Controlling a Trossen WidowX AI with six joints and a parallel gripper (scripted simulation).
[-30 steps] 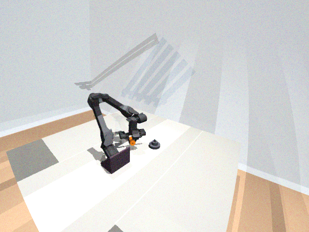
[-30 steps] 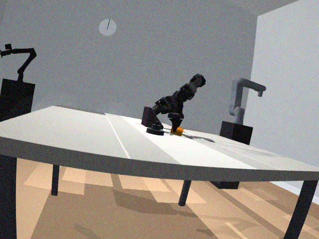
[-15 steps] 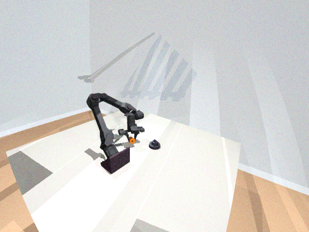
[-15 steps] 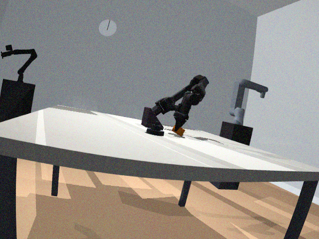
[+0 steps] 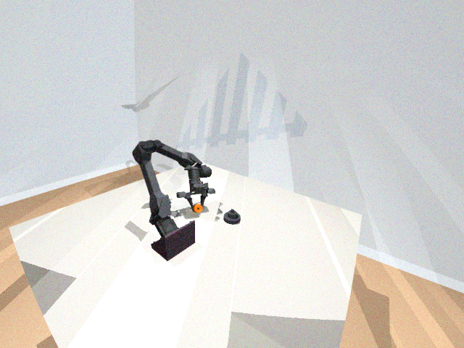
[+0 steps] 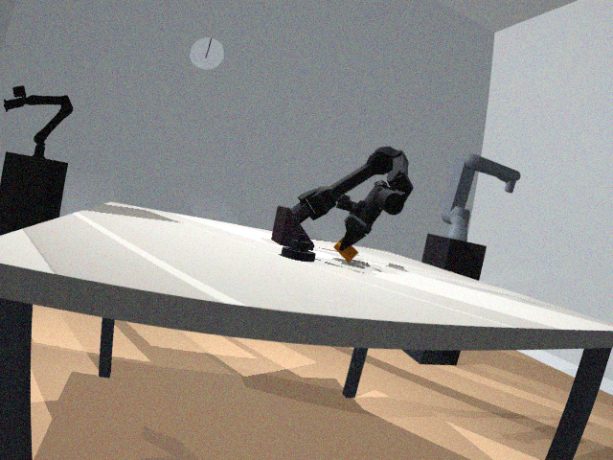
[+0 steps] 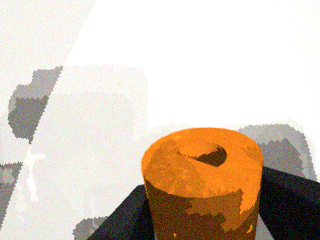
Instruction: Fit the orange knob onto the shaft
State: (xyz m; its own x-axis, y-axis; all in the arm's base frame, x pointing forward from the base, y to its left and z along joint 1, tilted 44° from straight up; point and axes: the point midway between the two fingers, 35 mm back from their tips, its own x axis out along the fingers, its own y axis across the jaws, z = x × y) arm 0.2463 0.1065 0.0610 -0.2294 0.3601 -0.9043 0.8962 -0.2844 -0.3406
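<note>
Now: gripper tip 10 cm short of the round dark pedestal and 14 cm to the left of it. The rest, counted from my gripper tip: orange knob 1 cm ahead, 1 cm to the left.
</note>
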